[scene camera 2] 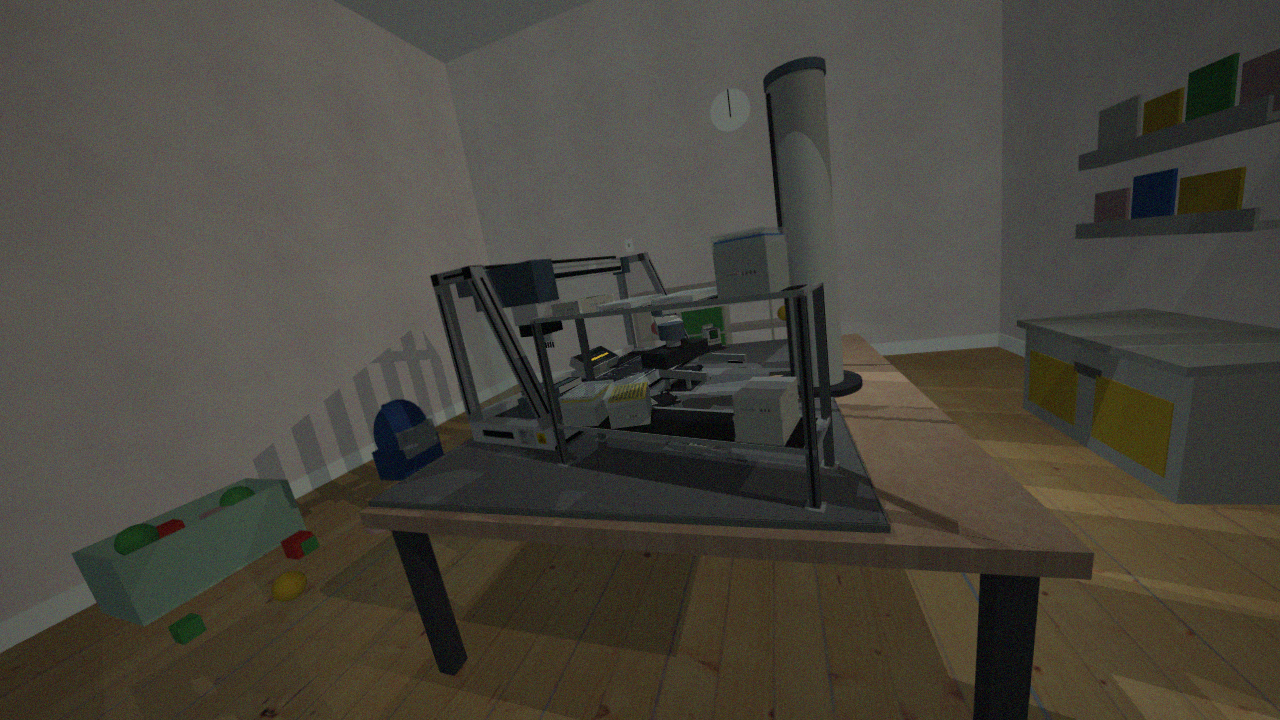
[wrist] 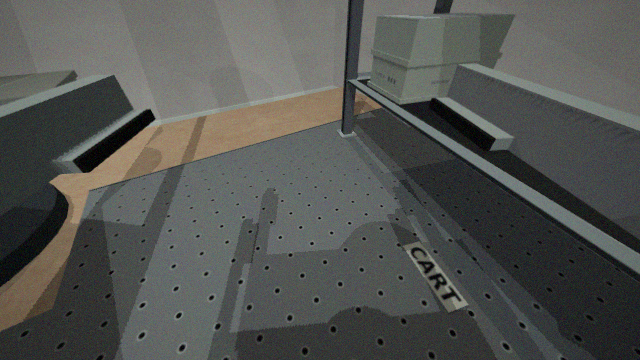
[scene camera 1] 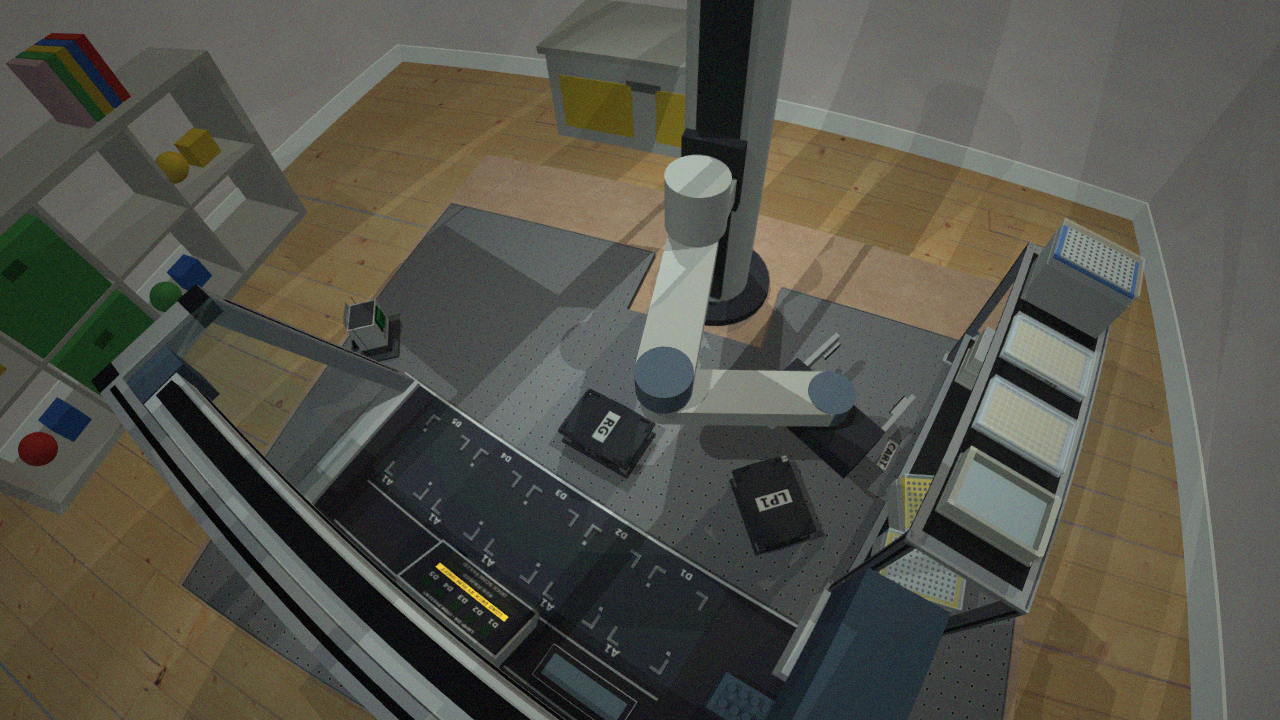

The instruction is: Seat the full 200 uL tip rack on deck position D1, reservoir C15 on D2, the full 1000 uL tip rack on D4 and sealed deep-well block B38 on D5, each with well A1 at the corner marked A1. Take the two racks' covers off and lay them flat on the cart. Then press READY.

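My gripper (scene camera 1: 861,380) (wrist: 295,92) is open and empty, low over the dark mat beside the cart (scene camera 1: 975,575) (scene camera 2: 810,411) (wrist: 475,161). A pale box with a tall cover (wrist: 400,75) (scene camera 2: 767,411) stands on the cart's lower shelf, beyond the right finger in the wrist view. Two racks with yellow tops, one (scene camera 1: 914,497) (scene camera 2: 629,404) and another (scene camera 1: 924,573) (scene camera 2: 581,405), are on that shelf. A blue-rimmed tip box (scene camera 1: 1096,257) (scene camera 2: 750,266), two pale plates (scene camera 1: 1047,355) (scene camera 1: 1026,423) and a reservoir (scene camera 1: 1000,503) are on top. Deck positions D1 to D5 (scene camera 1: 572,510) hold no labware.
Black stands RG (scene camera 1: 606,432) and LP1 (scene camera 1: 774,503) lie between arm and deck. A small box with a green face (scene camera 1: 366,324) (scene camera 2: 711,334) stands beyond the D5 end. A blue-grey module (scene camera 1: 868,635) overhangs the D1 end. A cart post (wrist: 351,65) rises ahead of the gripper.
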